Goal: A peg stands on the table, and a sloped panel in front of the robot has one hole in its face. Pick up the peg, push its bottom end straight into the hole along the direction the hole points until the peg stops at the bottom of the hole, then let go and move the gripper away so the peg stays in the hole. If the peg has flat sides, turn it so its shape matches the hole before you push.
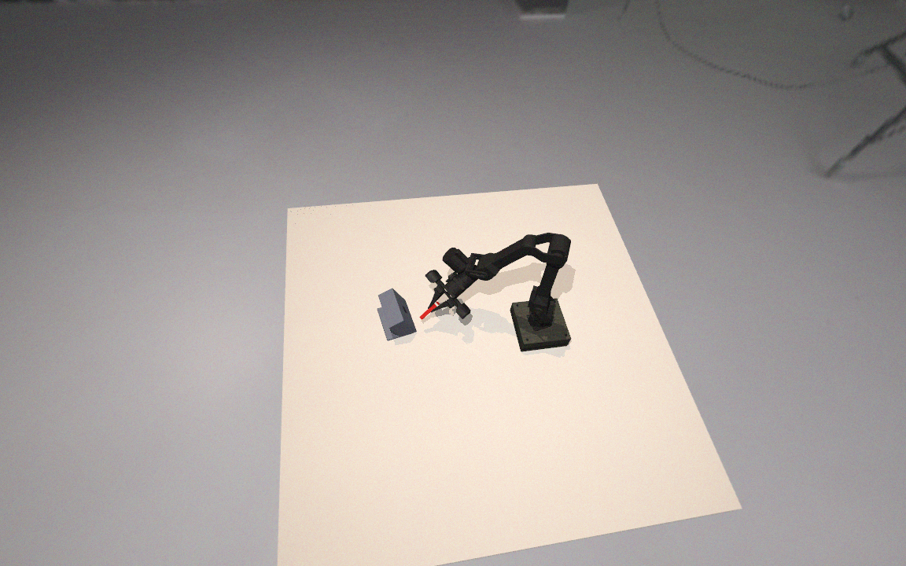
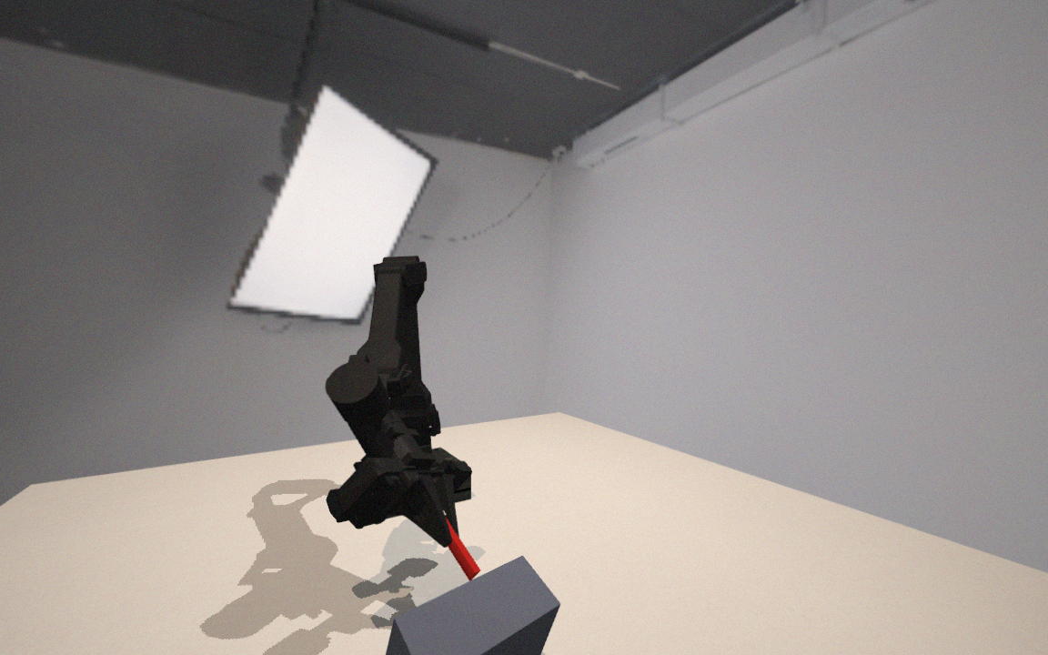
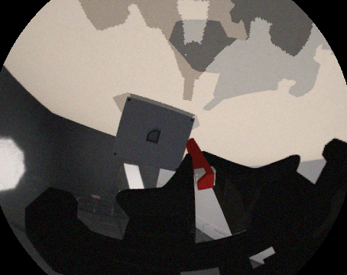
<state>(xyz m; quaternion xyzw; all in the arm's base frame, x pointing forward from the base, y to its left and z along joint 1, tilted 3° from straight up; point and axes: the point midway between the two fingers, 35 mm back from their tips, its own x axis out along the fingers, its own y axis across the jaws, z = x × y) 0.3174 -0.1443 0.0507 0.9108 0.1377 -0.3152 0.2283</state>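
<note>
My gripper tip is 100 mm short of the grey sloped panel, 50 mm to the left of it and 40 mm above it. Also, from my gripper tip: thin red peg (10 mm behind, 10 mm above).
</note>
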